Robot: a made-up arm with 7 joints. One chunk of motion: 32 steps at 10 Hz.
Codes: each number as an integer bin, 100 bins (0 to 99) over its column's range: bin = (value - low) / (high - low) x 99, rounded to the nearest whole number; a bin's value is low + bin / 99 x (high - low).
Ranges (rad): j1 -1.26..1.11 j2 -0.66..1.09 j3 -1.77..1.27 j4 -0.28..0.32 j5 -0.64..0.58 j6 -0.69..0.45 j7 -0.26..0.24
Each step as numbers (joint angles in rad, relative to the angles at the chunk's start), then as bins.
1 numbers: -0.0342 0.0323 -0.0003 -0.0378 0.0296 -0.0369 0.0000
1 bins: 51 39 58 40 54 57 51
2 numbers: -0.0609 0.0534 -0.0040 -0.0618 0.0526 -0.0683 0.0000
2 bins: 50 40 58 36 56 54 51
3 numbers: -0.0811 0.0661 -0.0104 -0.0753 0.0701 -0.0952 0.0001
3 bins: 49 41 57 34 58 52 51
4 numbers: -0.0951 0.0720 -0.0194 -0.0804 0.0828 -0.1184 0.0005
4 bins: 49 41 57 33 59 50 52
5 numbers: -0.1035 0.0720 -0.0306 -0.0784 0.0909 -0.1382 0.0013
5 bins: 48 41 57 33 59 48 52
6 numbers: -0.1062 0.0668 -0.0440 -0.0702 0.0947 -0.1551 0.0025
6 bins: 48 41 56 35 60 46 52
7 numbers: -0.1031 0.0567 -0.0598 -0.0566 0.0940 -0.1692 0.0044
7 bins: 48 41 56 37 60 45 52
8 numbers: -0.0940 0.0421 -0.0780 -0.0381 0.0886 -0.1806 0.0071
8 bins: 49 40 55 40 59 44 53
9 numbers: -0.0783 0.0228 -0.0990 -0.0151 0.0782 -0.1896 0.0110
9 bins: 49 39 54 44 58 43 54
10 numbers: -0.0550 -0.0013 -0.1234 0.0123 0.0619 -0.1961 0.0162
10 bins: 50 37 54 48 57 43 55
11 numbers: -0.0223 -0.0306 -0.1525 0.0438 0.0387 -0.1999 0.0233
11 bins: 52 36 53 53 55 43 56
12 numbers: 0.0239 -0.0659 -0.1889 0.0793 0.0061 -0.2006 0.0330
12 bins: 54 34 51 59 52 43 58
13 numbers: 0.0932 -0.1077 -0.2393 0.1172 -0.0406 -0.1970 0.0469
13 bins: 57 31 50 66 49 43 61
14 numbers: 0.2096 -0.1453 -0.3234 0.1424 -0.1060 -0.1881 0.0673
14 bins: 61 29 47 70 43 44 65
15 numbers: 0.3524 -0.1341 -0.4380 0.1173 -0.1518 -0.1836 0.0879
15 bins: 67 30 43 66 40 44 69
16 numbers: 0.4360 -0.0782 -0.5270 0.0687 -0.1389 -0.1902 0.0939
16 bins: 71 33 40 58 41 43 70
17 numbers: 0.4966 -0.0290 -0.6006 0.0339 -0.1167 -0.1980 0.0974
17 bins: 73 36 38 52 42 43 71
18 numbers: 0.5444 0.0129 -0.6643 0.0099 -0.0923 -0.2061 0.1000
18 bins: 75 38 36 48 44 42 71
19 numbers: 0.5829 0.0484 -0.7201 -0.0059 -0.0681 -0.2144 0.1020
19 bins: 77 40 34 45 46 41 72
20 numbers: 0.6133 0.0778 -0.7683 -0.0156 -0.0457 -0.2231 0.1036
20 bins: 78 42 33 44 48 41 72
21 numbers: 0.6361 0.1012 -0.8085 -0.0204 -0.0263 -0.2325 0.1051
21 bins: 79 43 31 43 50 40 72
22 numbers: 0.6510 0.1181 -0.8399 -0.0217 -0.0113 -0.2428 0.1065
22 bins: 80 44 30 43 51 39 73
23 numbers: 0.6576 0.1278 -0.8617 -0.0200 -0.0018 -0.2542 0.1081
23 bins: 80 45 30 43 52 38 73
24 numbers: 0.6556 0.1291 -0.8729 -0.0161 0.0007 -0.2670 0.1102
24 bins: 80 45 29 44 52 37 73
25 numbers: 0.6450 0.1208 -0.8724 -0.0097 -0.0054 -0.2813 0.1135
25 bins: 80 44 29 45 51 35 74
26 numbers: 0.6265 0.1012 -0.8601 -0.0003 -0.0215 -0.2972 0.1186
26 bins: 79 43 30 46 50 34 75
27 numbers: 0.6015 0.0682 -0.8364 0.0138 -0.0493 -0.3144 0.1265
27 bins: 78 41 30 48 48 33 77
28 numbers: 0.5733 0.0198 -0.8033 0.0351 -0.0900 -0.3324 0.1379
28 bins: 77 38 31 52 45 31 79
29 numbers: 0.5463 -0.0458 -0.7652 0.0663 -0.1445 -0.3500 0.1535
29 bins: 75 35 33 57 40 30 82
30 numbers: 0.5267 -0.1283 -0.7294 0.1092 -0.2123 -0.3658 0.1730
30 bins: 75 30 34 64 35 28 86
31 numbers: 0.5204 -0.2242 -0.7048 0.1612 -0.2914 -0.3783 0.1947
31 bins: 74 25 35 73 28 27 90
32 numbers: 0.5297 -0.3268 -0.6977 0.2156 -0.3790 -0.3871 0.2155
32 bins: 75 19 35 82 21 26 94
